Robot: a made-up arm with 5 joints. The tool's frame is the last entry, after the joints.
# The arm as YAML. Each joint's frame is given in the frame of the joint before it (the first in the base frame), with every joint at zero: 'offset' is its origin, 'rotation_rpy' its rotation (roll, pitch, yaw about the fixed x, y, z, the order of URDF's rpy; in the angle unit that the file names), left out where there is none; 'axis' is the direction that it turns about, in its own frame. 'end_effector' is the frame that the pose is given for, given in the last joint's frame.
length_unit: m
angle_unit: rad
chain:
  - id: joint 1
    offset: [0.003, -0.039, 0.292]
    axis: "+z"
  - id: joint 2
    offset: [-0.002, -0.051, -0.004]
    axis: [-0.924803, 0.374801, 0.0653]
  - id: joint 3
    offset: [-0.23, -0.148, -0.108]
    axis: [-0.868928, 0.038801, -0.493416]
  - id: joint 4
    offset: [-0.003, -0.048, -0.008]
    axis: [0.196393, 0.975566, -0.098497]
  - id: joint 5
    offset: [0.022, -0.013, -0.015]
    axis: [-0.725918, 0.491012, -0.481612]
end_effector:
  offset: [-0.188, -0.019, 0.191]
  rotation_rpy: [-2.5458, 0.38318, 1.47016]
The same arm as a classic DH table. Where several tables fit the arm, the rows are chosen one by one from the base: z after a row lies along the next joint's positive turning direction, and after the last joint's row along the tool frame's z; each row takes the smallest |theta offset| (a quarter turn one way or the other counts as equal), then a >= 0, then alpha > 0; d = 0 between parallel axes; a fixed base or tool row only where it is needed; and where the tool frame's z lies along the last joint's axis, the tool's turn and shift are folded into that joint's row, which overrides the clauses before.
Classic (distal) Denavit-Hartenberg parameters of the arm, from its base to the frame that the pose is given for. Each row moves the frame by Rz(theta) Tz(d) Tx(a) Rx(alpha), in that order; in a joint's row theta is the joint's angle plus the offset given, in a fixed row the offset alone. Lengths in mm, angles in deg.
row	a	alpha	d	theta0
base (fixed)	39.1	0	0	-85.6
joint 1	48	86.26	289.1	-26.46
joint 2	141.9	38.2	-133.1	28.01
joint 3	-14.2	-94.83	339.1	66.7
joint 4	-25.5	67.43	-47.8	1.52
joint 5	255.8	47.62	88.1	-37.06
tool (fixed)	0	0	-100.3	130.04

